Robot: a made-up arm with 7 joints.
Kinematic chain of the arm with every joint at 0, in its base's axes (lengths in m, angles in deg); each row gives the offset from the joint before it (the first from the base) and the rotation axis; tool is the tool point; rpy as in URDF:
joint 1: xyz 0 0 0.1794 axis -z
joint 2: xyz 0 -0.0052 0.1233 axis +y
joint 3: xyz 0 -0.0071 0.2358 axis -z
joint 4: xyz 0 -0.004 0.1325 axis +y
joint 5: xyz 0 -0.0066 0.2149 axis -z
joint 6: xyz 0 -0.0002 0.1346 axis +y
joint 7: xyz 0 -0.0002 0.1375 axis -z
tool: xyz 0 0 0 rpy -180 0 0
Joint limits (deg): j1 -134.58..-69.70 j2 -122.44..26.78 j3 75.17..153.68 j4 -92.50..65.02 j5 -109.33..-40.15 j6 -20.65..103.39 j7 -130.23..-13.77
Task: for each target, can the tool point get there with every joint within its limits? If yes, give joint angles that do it. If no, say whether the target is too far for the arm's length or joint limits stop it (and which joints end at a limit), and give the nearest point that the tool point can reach.
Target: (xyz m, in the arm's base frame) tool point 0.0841 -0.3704 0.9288
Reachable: yes | joints -103.34 -44.69 128.70 -14.35 -102.83 84.49 -117.46
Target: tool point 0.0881 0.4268 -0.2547
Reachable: no: joint limits stop it (at a limit: joint 1, joint 2, joint 3, joint 4, joint 5) | nearest point 0.3225 0.0361 -0.2128 | short by 0.458 m
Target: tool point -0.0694 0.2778 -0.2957
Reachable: no: joint limits stop it (at a limit: joint 1, joint 2, joint 3, joint 4, joint 5) | nearest point 0.3234 0.0360 -0.2177 | short by 0.468 m
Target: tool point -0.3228 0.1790 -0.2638
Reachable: no: joint limits stop it (at a limit: joint 1, joint 2, joint 3, joint 4, joint 6) | nearest point -0.4726 -0.0261 -0.0280 | short by 0.347 m
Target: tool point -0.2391 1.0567 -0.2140
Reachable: no: too far | nearest point -0.1259 0.5564 0.3993 | short by 0.800 m
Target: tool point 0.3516 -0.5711 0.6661
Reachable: yes | joints -92.16 -64.16 91.99 40.90 -71.83 46.17 -97.41
